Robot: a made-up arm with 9 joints. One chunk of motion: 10 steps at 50 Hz.
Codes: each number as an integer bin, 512 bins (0 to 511) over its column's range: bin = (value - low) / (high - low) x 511, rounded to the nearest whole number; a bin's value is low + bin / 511 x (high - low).
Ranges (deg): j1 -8..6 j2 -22..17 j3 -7..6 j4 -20..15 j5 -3..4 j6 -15..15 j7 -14..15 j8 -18..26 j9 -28..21
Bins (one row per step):
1: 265 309 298 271 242 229 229 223 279
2: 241 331 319 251 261 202 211 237 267
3: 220 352 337 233 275 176 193 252 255
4: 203 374 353 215 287 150 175 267 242
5: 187 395 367 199 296 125 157 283 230
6: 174 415 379 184 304 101 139 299 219
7: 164 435 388 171 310 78 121 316 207
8: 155 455 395 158 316 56 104 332 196
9: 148 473 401 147 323 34 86 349 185
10: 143 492 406 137 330 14 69 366 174
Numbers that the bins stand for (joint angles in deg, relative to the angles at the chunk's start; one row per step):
1: -0.74 1.58 0.58 -1.44 0.32 -1.56 -1.00 1.20 -1.25
2: -1.40 3.26 1.12 -2.81 0.58 -3.14 -2.03 2.41 -2.40
3: -1.97 4.86 1.57 -4.04 0.77 -4.67 -3.05 3.70 -3.55
4: -2.44 6.54 1.98 -5.27 0.93 -6.19 -4.07 4.99 -4.79
5: -2.88 8.15 2.34 -6.37 1.05 -7.66 -5.09 6.37 -5.95
6: -3.23 9.67 2.64 -7.40 1.16 -9.07 -6.11 7.75 -7.00
7: -3.51 11.20 2.87 -8.29 1.25 -10.42 -7.13 9.21 -8.15
8: -3.75 12.73 3.05 -9.18 1.33 -11.71 -8.10 10.59 -9.21
9: -3.95 14.10 3.20 -9.93 1.42 -13.00 -9.12 12.05 -10.26
10: -4.08 15.55 3.33 -10.62 1.52 -14.18 -10.08 13.51 -11.32

